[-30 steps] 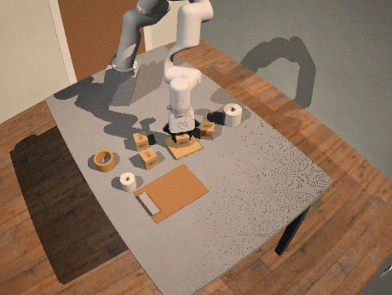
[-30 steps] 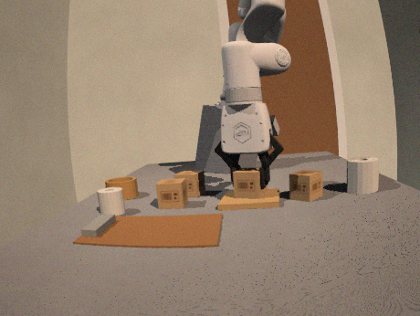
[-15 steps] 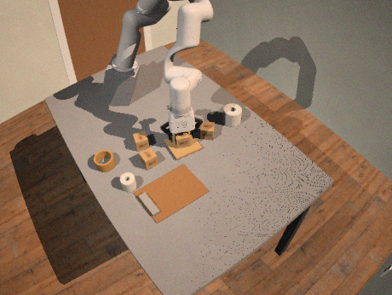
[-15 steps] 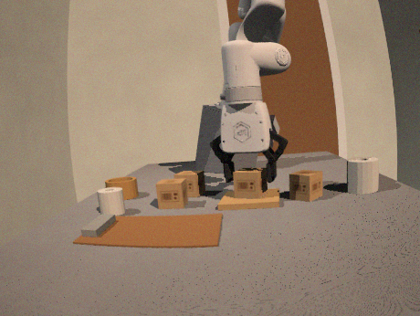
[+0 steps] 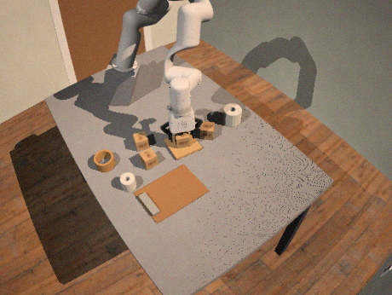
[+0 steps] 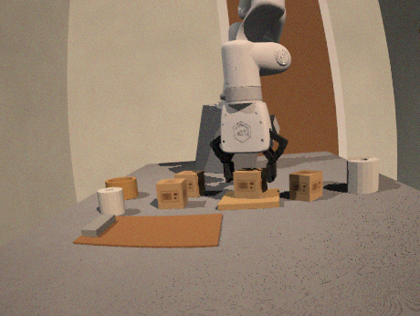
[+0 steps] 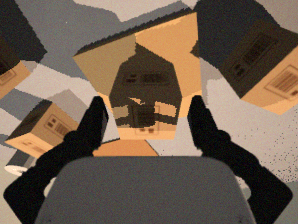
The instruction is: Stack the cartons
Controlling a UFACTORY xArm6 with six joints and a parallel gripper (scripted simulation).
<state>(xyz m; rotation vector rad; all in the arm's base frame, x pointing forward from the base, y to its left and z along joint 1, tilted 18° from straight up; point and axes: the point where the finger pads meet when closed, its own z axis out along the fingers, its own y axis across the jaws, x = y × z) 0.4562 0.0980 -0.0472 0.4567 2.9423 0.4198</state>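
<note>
The small square wooden board is 5 cm below my hand. The rest, counted from my hand: large white roll (2 cm behind, 26 cm to the left, 2 cm below); small white roll (9 cm ahead, 28 cm to the right, 3 cm below); brown tape ring (7 cm behind, 33 cm to the right, 3 cm below).
</note>
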